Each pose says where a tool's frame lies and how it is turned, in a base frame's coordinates. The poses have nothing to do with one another.
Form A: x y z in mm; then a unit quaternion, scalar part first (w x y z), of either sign.
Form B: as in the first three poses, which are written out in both.
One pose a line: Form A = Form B
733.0 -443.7 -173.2 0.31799 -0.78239 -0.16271 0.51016 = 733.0 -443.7 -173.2 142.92 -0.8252 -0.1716 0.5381
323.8 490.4 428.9 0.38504 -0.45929 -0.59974 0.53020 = 323.8 490.4 428.9 134.71 -0.4977 -0.6498 0.5745
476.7 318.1 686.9 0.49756 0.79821 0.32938 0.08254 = 476.7 318.1 686.9 120.32 0.9202 0.3797 0.0952
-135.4 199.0 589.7 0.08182 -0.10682 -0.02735 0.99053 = -135.4 199.0 589.7 170.61 -0.1072 -0.0274 0.9939
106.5 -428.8 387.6 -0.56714 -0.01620 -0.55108 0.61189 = 106.5 -428.8 387.6 110.90 0.0197 0.6691 -0.7429
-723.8 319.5 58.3 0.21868 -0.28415 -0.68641 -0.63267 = -723.8 319.5 58.3 154.74 -0.2912 -0.7034 -0.6484
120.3 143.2 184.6 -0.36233 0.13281 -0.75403 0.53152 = 120.3 143.2 184.6 137.51 -0.1425 0.8090 -0.5703
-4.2 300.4 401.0 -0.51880 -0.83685 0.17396 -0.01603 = -4.2 300.4 401.0 117.50 0.9789 -0.2035 0.0188
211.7 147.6 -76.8 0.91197 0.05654 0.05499 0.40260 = 211.7 147.6 -76.8 48.44 0.1378 0.1340 0.9813
